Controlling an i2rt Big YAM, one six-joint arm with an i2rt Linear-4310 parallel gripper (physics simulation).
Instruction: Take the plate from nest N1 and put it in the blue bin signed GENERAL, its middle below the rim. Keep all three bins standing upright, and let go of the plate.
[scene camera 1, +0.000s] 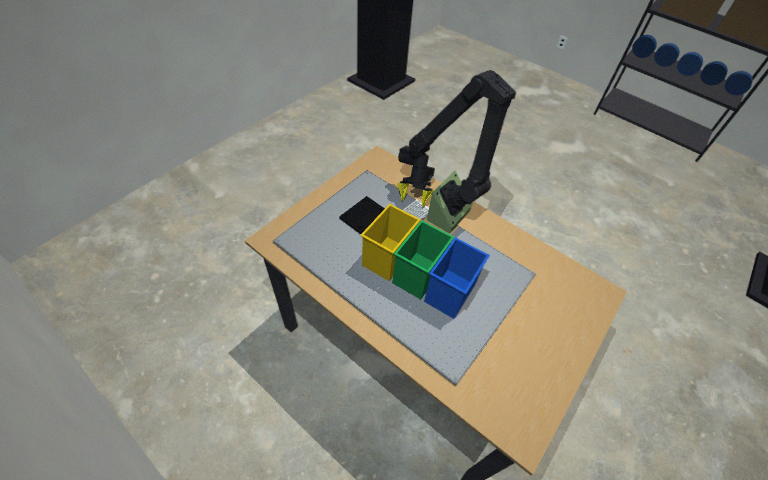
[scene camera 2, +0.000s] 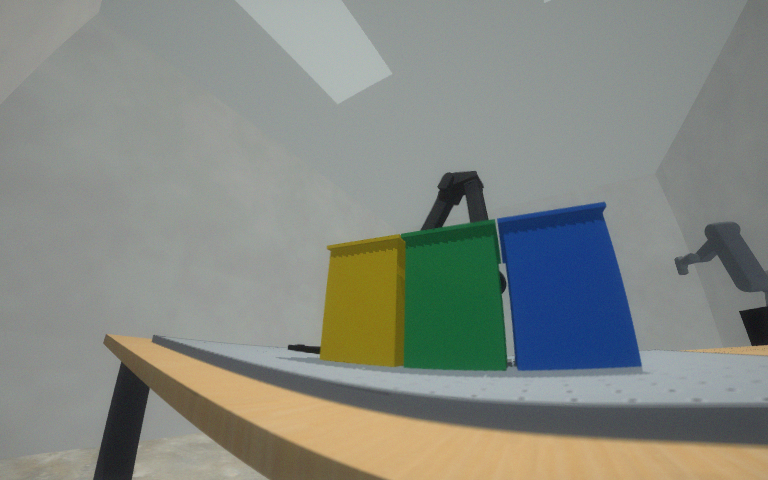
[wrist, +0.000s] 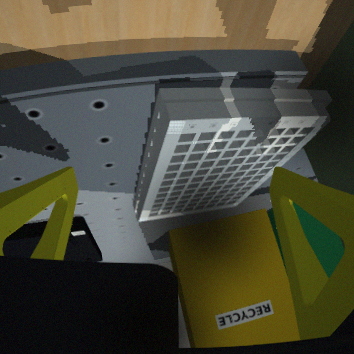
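Pixels of known places: gripper, fingertip midpoint: (scene camera 1: 412, 203) (wrist: 173, 177); arm's base at its link origin: (scene camera 1: 451, 197).
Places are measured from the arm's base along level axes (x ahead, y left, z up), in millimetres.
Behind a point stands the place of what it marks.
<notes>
The plate (scene camera 1: 417, 208) @(z -87, x 68, y -105 mm) (wrist: 220, 175) @(z -84, x 90, y -99 mm) is white with a grid of square wells. It lies near the back edge of the pegboard, behind the yellow bin; no N1 sign is readable. My gripper (scene camera 1: 414, 202) @(z -78, x 68, y -132 mm) (wrist: 173, 177) @(z -78, x 68, y -132 mm) is open and empty, its yellow fingers pointing down a little above the plate. In the wrist view the plate shows between the fingers, nearer the right one. The blue bin (scene camera 1: 444, 294) @(z 9, x 388, y 241 mm) (scene camera 2: 569, 288) @(z -14, x 387, y 244 mm) stands upright at the end of the row; its GENERAL sign does not show. Scene camera 2 does not show the plate or the fingers.
The yellow bin (scene camera 1: 376, 257) @(z 1, x 423, y -23 mm) (scene camera 2: 359, 305) @(z -18, x 422, y -20 mm) (wrist: 235, 270) @(z -35, x 253, y -42 mm), signed RECYCLE, and the green bin (scene camera 1: 408, 278) @(z -15, x 405, y 108 mm) (scene camera 2: 453, 294) @(z -9, x 404, y 113 mm) stand upright beside the blue one. A black flat holder (scene camera 1: 357, 212) @(z -86, x 257, y -269 mm) (wrist: 89, 245) @(z -86, x 221, y -191 mm) lies left of the plate. The green arm mount (scene camera 1: 438, 218) @(z -64, x 72, y 2 mm) stands at the board's back edge.
</notes>
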